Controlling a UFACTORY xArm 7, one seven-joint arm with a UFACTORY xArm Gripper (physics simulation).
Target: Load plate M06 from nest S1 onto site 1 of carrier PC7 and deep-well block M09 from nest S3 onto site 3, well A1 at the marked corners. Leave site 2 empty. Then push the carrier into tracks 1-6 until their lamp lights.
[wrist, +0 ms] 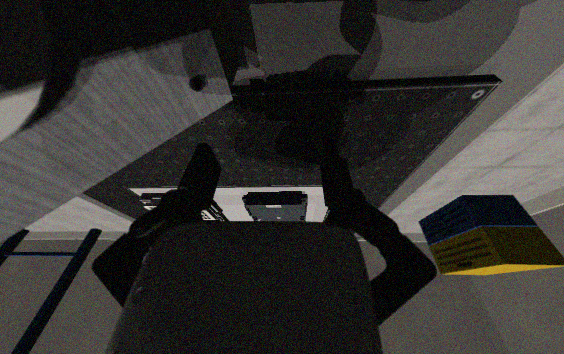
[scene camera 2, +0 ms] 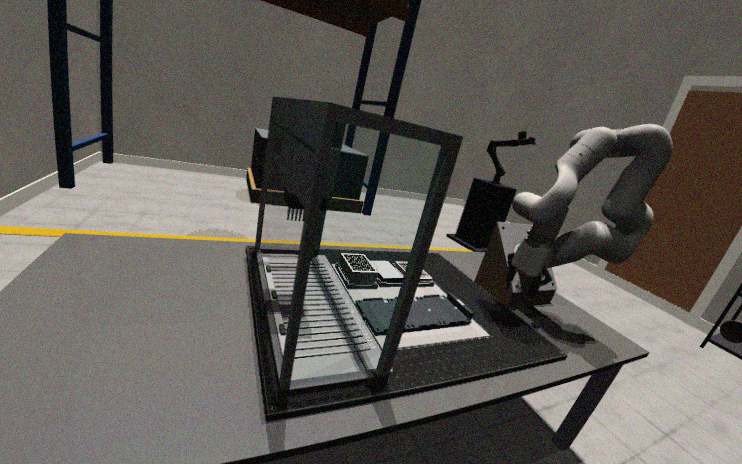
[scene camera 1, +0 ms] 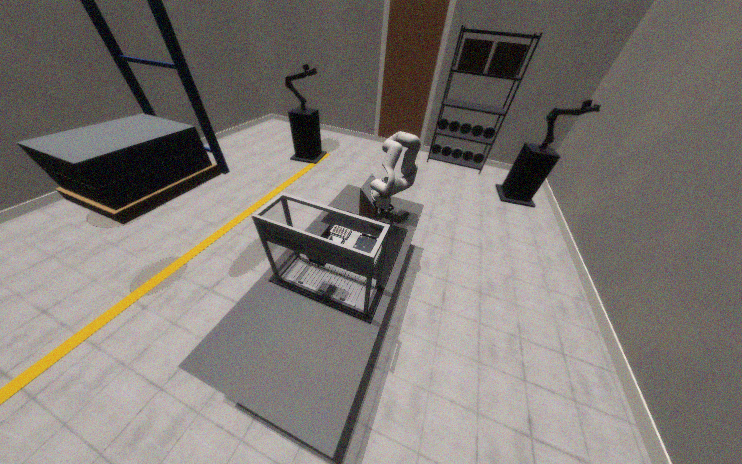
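Where they show: gripper, between the fingertips: (wrist: 268, 154) (scene camera 2: 518, 288) (scene camera 1: 382, 213); arm's base, origin of its link: (scene camera 1: 375, 196).
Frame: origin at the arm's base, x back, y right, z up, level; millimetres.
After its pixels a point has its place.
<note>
My gripper (scene camera 1: 389, 212) {y -87, x -136, z -50 mm} (scene camera 2: 529, 288) {y -87, x -136, z -50 mm} (wrist: 268, 154) {y -87, x -136, z -50 mm} is open and empty, beside the arm's pedestal and apart from the labware. The dark flat carrier (scene camera 1: 365, 242) {y -31, x -409, z -123 mm} (scene camera 2: 437, 311) {y -42, x -434, z -124 mm} (wrist: 276, 212) {y -32, x -421, z -124 mm} lies on the white pad with its sites bare. Beside it, in scene camera 2, a tall deep-well block (scene camera 2: 358, 263) sits in the nest nearest the tracks. A low plate (scene camera 2: 424, 275) {y 132, x -343, z -110 mm} sits at the other end, partly hidden by a frame post, with a white surface between them. Labels and marked corners are unreadable. The slatted tracks (scene camera 2: 336, 311) lie past the carrier; no lit lamp can be made out.
A tall dark frame (scene camera 1: 311, 236) {y 100, x -888, z 342 mm} (scene camera 2: 399, 123) {y -188, x -825, z 341 mm} stands over the tracks, its posts rising near the carrier. A wedge-shaped pedestal (scene camera 2: 495, 262) {y 49, x -96, z -29 mm} stands close to the gripper. The perforated dark base (scene camera 2: 465, 350) {y -188, x -465, z -134 mm} (wrist: 420, 120) {y -251, x -197, z -134 mm} extends under the pad. A blue and yellow box (wrist: 480, 245) shows at the right.
</note>
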